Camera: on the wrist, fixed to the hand. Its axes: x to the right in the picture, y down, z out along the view.
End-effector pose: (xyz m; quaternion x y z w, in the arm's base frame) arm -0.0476 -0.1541 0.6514 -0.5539 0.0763 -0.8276 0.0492
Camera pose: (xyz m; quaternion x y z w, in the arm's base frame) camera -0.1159 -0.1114 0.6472 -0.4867 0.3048 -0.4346 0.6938
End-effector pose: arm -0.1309 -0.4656 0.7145 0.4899 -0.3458 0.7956 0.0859
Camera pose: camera -0.1679 -0.3951 0.7273 -0.2709 0.4776 -0.5560 0.6240
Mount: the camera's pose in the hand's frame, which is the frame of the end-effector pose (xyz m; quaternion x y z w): 0.0152 -0.0410 -0.0678 0.1413 -0.2000 0.6845 0.6866
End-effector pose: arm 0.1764 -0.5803 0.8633 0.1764 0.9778 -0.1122 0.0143
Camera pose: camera 0.1487 -0.5973 0.9371 0.7700 0.5319 -0.2407 0.2573
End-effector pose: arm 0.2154 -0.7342 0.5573 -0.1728 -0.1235 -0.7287 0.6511
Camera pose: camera 0.1672 -0.7704 0.5037 -0.2569 -0.1997 -0.0026 0.9456
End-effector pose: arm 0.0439 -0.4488 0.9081 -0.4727 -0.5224 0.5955 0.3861
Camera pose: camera 0.1041 -0.4105 0.9456 0.5085 0.0282 -0.8415 0.1802
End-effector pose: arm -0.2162 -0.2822 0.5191 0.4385 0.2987 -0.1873 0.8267
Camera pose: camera -0.2506 -0.2485 0.4543 0.5849 -0.2869 0.3074 0.6936
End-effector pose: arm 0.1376 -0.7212 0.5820 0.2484 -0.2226 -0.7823 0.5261
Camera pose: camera 0.1457 -0.7270 0.5019 -0.0639 -0.5386 -0.1952 0.8171
